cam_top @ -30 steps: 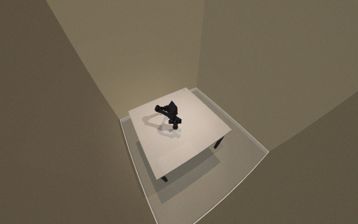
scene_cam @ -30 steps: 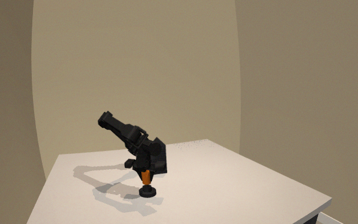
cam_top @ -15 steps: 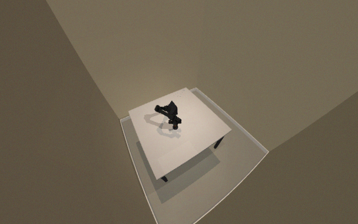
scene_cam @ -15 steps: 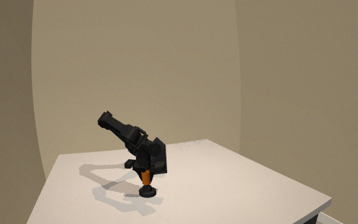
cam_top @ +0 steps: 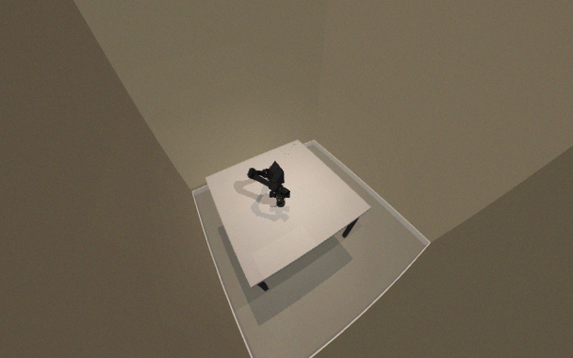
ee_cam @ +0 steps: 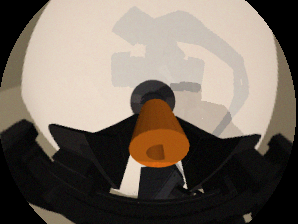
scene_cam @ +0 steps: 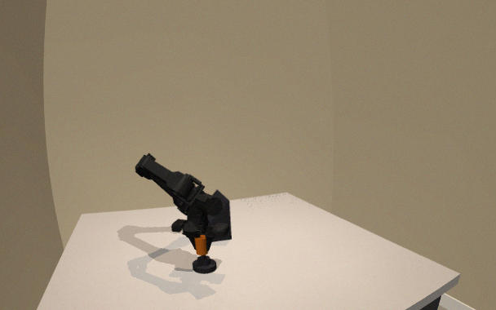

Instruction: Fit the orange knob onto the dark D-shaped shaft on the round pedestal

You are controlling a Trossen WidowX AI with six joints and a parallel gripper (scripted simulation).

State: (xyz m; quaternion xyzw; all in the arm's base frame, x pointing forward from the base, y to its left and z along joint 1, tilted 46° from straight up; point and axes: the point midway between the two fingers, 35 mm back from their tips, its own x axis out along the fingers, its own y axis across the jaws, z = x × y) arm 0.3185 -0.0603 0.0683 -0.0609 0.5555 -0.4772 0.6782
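Right now the orange knob is 2 cm above my gripper tip. The rest, counted from my gripper tip: dark round pedestal: 4 cm below.
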